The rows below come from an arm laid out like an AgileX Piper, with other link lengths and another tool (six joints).
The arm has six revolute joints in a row. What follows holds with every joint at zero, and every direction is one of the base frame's.
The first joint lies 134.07 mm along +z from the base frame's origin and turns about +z.
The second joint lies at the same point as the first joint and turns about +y.
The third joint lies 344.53 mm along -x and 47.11 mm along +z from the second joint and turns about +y.
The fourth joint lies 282.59 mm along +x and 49.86 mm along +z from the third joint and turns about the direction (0.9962, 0, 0.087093).
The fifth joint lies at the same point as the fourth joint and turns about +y.
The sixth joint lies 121.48 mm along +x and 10.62 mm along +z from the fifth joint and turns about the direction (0.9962, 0, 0.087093).
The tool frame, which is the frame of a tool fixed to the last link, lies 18.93 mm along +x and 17 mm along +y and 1.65 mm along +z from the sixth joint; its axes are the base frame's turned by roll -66.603, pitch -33.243 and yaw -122.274 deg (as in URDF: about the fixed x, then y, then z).
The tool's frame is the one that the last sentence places.
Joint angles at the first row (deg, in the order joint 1, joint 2, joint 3, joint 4, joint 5, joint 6):
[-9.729 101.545 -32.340 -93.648 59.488 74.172]
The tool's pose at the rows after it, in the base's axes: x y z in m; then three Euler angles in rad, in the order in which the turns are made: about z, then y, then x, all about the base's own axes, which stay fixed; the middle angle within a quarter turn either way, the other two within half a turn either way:
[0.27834 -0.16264 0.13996 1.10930 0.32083 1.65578]
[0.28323 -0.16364 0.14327 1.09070 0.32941 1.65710]
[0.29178 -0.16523 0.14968 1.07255 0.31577 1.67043]
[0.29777 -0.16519 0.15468 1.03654 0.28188 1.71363]
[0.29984 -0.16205 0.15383 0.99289 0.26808 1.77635]
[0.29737 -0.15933 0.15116 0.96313 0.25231 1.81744]
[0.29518 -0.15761 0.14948 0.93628 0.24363 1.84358]
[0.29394 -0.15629 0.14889 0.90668 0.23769 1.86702]
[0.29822 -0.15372 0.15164 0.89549 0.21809 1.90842]
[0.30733 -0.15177 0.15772 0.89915 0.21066 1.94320]
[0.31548 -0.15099 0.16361 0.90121 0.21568 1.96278]
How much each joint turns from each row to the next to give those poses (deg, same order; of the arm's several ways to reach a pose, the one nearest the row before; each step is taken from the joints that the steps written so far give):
[-0.001 0.001 -0.103 0.019 -0.003 -1.237]
[0.002 0.000 -1.183 0.530 0.000 -2.427]
[0.000 -0.002 -2.763 3.010 0.000 -4.503]
[-0.002 0.001 -3.139 5.535 -0.113 -6.535]
[0.002 0.001 -1.686 4.609 -1.189 -5.676]
[-0.001 -0.001 -0.353 2.959 -0.495 -3.081]
[0.000 0.000 -0.139 1.813 -0.161 -2.334]
[0.000 0.001 -0.336 1.680 0.000 -2.644]
[0.000 0.000 -2.017 4.145 -0.001 -4.155]
[0.000 -0.001 -2.771 3.749 0.001 -3.943]
[-0.001 0.001 -2.168 2.118 0.000 -2.822]

